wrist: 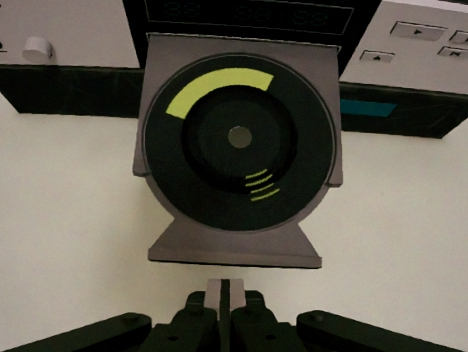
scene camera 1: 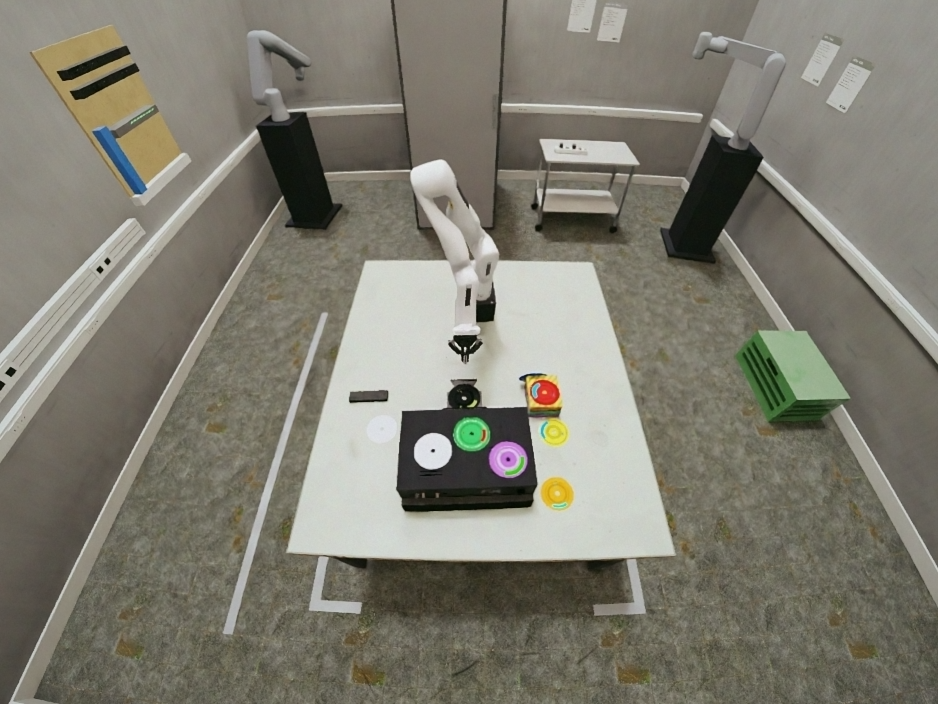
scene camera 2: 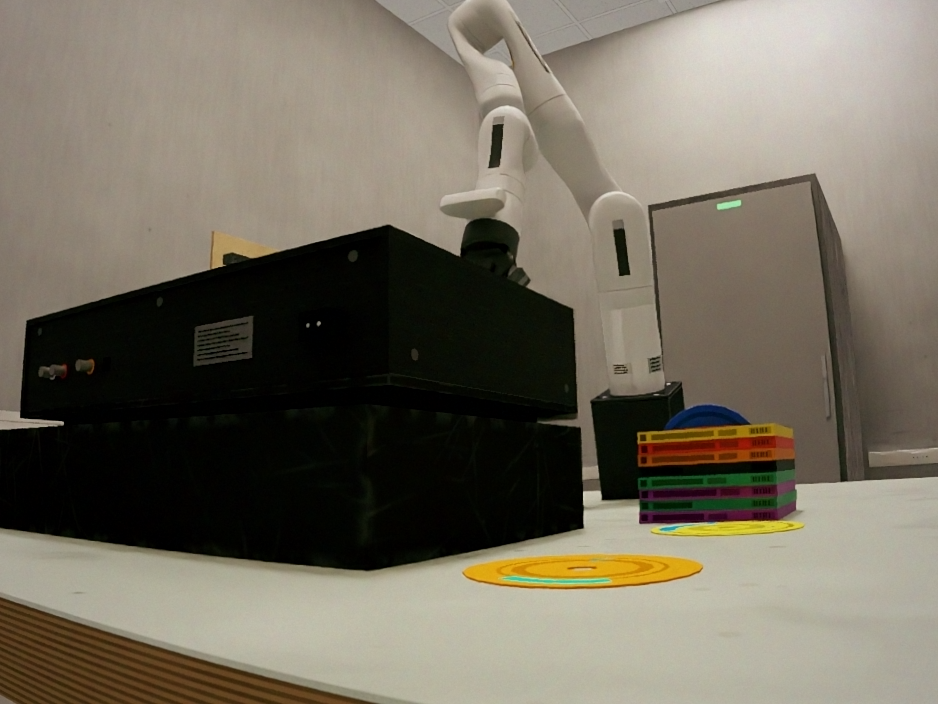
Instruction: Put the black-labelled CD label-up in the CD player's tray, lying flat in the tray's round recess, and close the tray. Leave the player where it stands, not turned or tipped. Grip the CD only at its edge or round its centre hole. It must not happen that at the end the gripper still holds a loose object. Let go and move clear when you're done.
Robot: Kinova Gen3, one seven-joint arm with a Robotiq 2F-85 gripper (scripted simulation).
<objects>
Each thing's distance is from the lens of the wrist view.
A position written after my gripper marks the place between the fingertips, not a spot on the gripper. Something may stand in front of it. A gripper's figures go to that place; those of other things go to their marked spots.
my gripper point(wrist: 226, 303): 0.17 m
black CD player point(wrist: 412, 51): 0.33 m
</objects>
